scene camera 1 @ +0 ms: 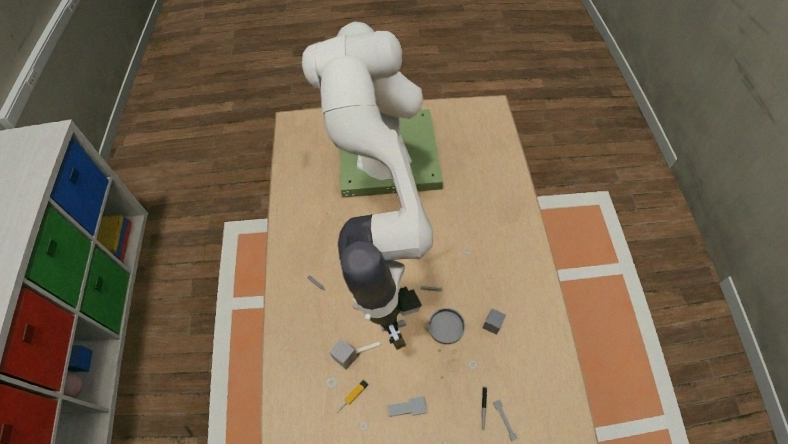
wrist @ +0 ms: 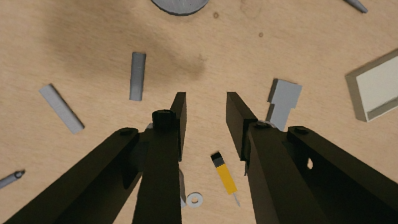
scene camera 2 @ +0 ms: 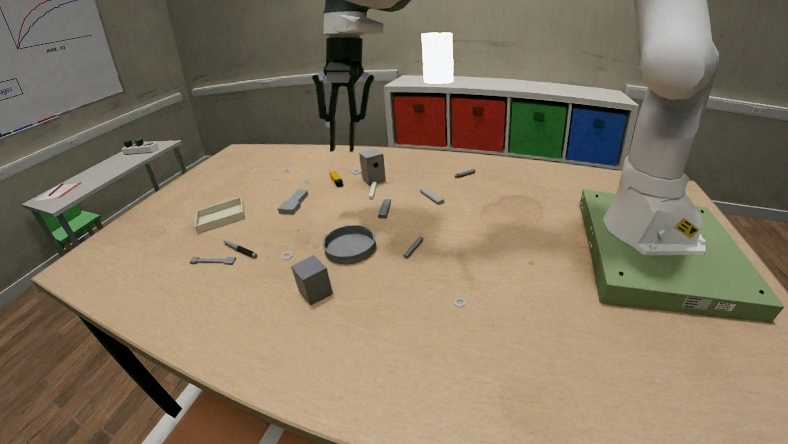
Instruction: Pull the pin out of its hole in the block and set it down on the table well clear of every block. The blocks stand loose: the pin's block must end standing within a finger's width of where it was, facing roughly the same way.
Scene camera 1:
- round grey dish: 447,326
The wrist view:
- my gripper: 206,106
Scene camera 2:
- my gripper: 342,150
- cream tray: 231,211
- grey block: 371,171
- grey block: 311,275
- round grey dish: 350,244
